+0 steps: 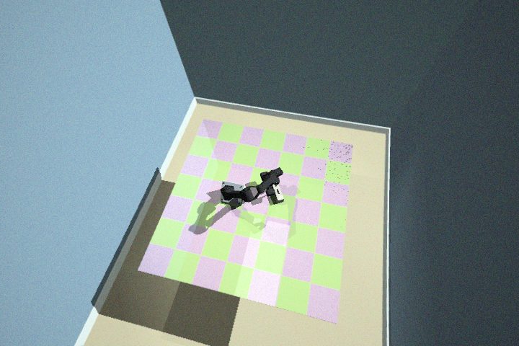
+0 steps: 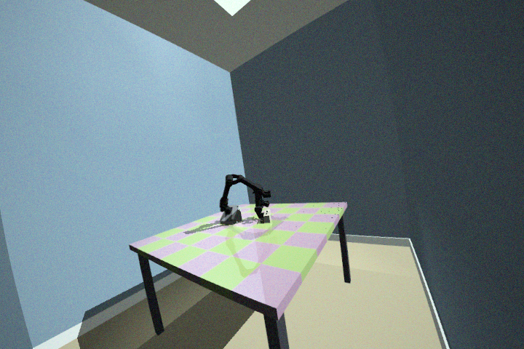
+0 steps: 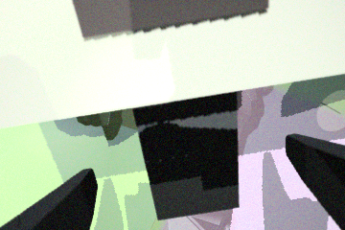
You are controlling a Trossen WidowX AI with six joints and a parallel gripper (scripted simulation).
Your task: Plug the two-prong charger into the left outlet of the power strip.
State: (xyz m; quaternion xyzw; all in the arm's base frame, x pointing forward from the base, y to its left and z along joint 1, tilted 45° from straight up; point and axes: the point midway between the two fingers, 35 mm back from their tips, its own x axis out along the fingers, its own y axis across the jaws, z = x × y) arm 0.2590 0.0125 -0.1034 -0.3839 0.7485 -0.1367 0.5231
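Right now my gripper tip is 3 cm short of the charger, 2 cm to the right of it and 1 cm below it.
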